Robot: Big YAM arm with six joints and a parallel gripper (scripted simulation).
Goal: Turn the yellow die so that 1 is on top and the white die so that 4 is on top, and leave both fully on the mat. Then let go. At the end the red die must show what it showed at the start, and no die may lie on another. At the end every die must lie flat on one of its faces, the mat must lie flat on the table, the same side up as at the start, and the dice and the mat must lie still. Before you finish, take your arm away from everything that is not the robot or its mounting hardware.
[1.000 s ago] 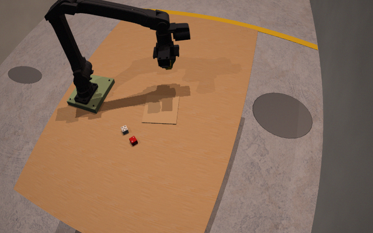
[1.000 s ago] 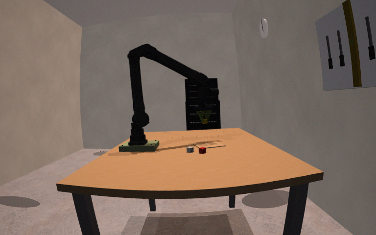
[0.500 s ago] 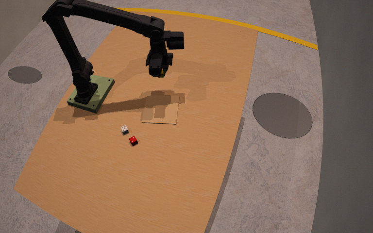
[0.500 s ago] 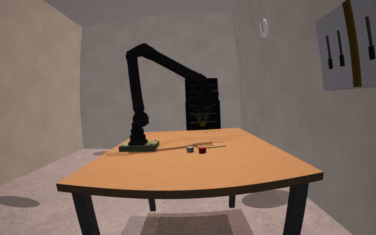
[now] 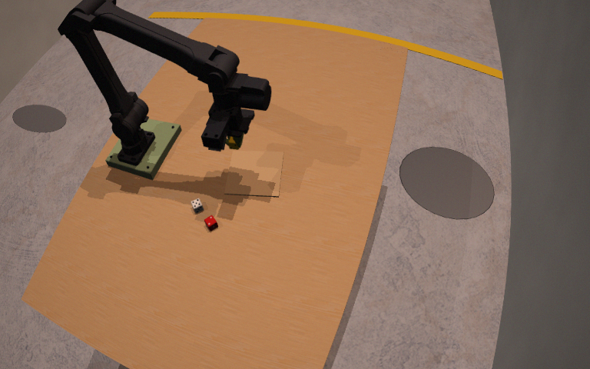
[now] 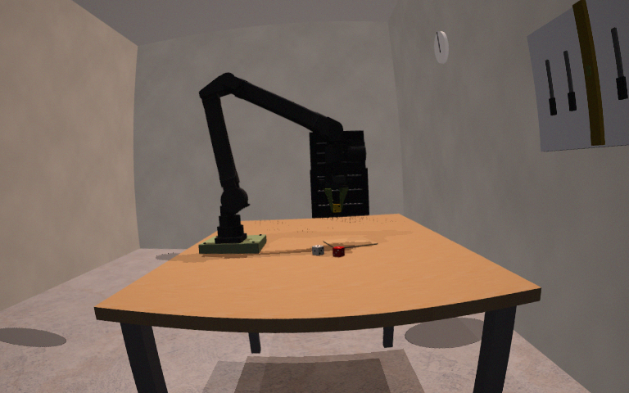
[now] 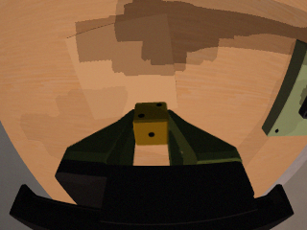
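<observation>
My hand is 110 mm above the tan mat and 40 mm short of it. Also, from my hand: yellow die: right at my hand; red die: 180 mm to the right, 100 mm below, 10 mm behind; white die: 140 mm to the right, 100 mm below, 60 mm behind.
</observation>
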